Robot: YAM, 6 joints.
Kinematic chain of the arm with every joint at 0, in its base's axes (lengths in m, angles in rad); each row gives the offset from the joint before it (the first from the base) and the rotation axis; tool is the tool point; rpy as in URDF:
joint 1: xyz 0 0 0.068 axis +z
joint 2: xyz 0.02 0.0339 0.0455 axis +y
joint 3: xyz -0.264 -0.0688 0 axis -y
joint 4: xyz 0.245 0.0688 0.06 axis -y
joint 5: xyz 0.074 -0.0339 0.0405 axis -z
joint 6: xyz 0.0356 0 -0.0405 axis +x
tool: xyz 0 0 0 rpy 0 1.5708 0
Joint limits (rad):
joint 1: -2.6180..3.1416
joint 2: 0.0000..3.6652
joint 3: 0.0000..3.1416
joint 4: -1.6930..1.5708
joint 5: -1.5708..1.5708
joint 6: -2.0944..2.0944
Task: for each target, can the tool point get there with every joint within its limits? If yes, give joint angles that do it. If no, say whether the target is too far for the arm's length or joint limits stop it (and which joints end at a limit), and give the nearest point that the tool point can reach.
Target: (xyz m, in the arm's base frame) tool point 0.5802 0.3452 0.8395
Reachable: no: too far | nearest point 0.3775 0.2246 0.5781 | short by 0.352 m
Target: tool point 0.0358 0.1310 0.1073
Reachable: yes | joints 1.4686 1.3960 0.4250 -0.8781 0.6764 1.0938
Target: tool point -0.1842 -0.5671 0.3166
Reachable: yes | joints -1.9071 2.6590 2.7833 -0.2113 -0.3811 0.7200
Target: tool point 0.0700 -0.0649 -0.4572
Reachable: no: joint limits stop it (at a limit: joint 2) | nearest point 0.0949 -0.0879 -0.3601 | short by 0.103 m
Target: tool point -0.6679 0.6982 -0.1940
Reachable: no: too far | nearest point -0.4253 0.4446 -0.0799 | short by 0.369 m
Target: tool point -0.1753 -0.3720 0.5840
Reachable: yes | joints -2.0654 2.1149 2.6975 0.0448 -0.6763 1.2229
